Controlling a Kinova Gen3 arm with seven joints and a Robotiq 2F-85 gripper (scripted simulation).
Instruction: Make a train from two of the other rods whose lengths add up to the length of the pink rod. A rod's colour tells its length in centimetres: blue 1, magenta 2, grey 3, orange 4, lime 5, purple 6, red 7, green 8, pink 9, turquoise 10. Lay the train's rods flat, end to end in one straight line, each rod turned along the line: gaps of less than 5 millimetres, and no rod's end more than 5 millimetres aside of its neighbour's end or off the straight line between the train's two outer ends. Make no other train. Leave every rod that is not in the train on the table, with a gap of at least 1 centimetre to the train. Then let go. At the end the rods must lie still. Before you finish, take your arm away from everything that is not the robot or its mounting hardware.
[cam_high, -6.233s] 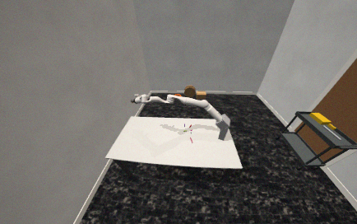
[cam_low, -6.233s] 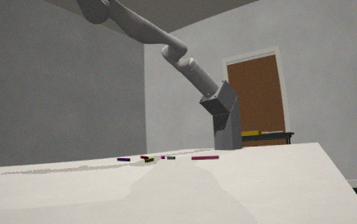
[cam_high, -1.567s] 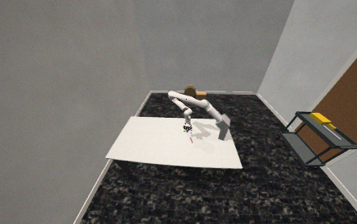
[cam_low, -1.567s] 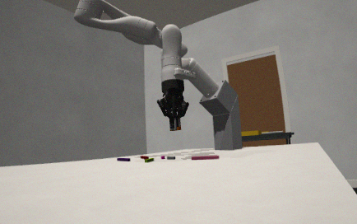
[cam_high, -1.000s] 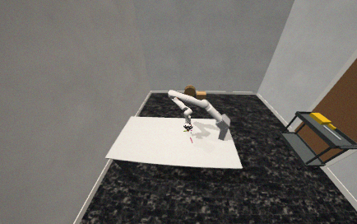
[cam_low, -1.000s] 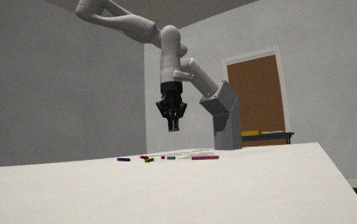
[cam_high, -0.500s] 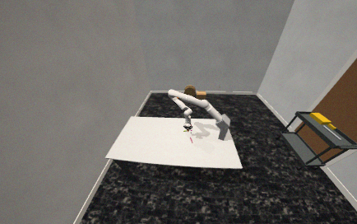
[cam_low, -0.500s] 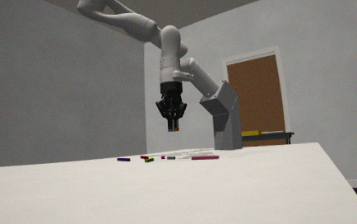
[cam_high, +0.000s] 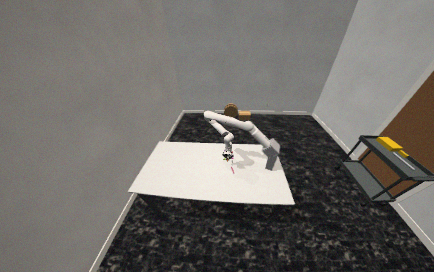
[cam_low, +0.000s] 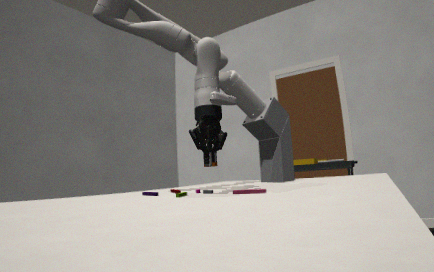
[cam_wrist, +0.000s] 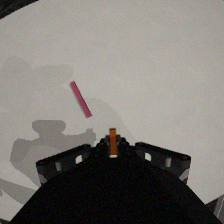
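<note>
Now: hand 7 cm past the grey rod, 3 cm to the left of it and 9 cm above it. Round my hand: pink rod 2 cm behind, 10 cm to the left, 9 cm below; lime rod 9 cm to the right, 9 cm below; orange rod 1 cm below.
</note>
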